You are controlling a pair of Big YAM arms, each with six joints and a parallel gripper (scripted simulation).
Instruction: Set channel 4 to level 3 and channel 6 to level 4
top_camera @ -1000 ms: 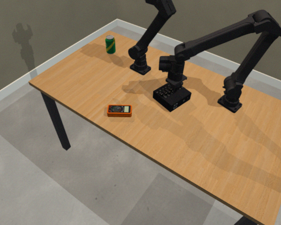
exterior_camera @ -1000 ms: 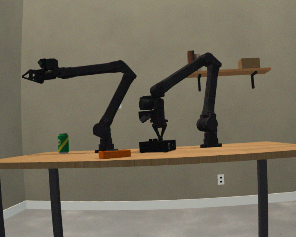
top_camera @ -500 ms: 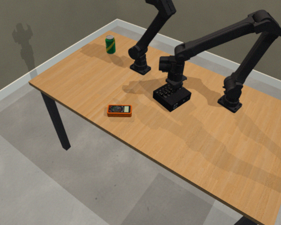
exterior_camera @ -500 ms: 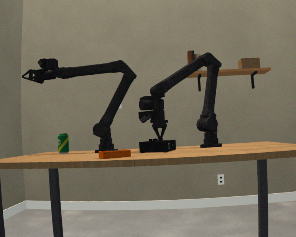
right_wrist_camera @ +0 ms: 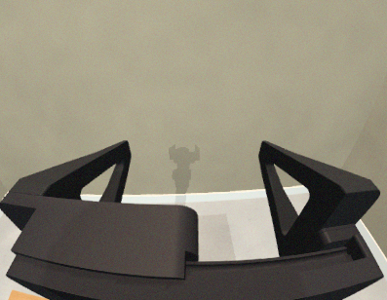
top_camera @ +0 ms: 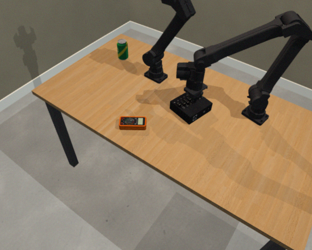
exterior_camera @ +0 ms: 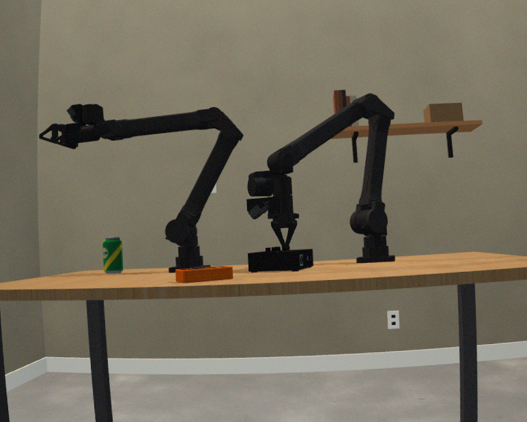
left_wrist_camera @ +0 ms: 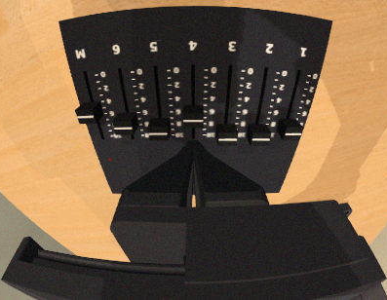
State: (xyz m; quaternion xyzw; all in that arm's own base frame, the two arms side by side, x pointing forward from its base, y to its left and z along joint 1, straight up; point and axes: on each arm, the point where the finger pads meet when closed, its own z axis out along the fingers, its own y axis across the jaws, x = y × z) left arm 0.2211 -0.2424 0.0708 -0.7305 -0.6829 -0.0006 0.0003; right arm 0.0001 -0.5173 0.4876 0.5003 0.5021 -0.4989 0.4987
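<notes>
My left hand is 2 cm to the left of the channel 4 fader cap, 1 cm past it and 1 cm above it. Also, from my left hand: M fader cap: 5 cm to the right, 5 cm ahead, 1 cm below; then channel 5 fader cap: 2 cm to the right, 2 cm ahead, 1 cm below; then channel 6 fader cap: 4 cm ahead, 3 cm to the right, 1 cm below.
</notes>
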